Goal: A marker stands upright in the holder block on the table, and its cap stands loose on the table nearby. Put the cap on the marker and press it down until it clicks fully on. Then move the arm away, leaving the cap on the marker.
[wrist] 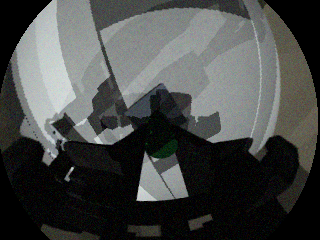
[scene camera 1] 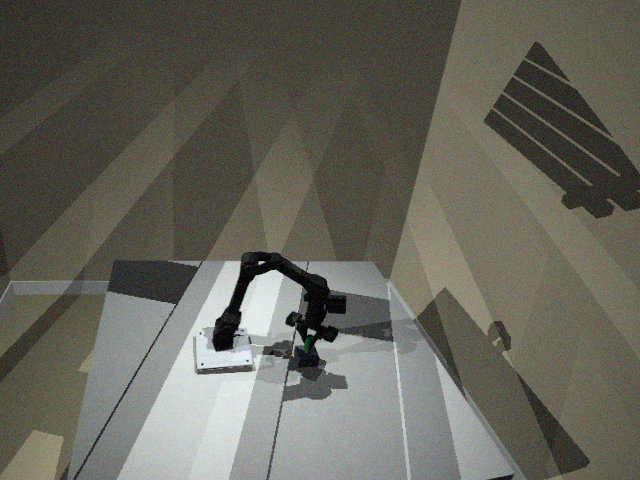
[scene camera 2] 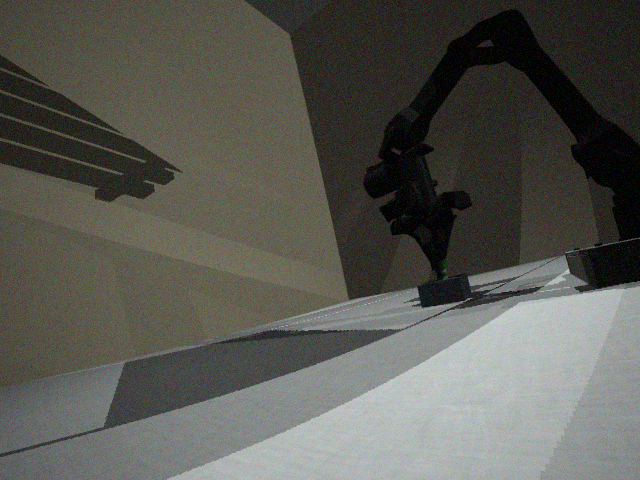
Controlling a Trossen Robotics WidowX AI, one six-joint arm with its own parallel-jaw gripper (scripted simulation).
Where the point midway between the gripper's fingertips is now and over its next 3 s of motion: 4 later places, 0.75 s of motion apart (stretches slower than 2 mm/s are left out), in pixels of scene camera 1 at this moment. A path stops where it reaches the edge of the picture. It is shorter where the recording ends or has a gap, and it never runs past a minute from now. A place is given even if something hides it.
My gripper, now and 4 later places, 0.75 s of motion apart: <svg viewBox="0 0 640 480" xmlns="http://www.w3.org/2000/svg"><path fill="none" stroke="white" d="M308 344L310 337L310 330L310 333L309 338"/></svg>
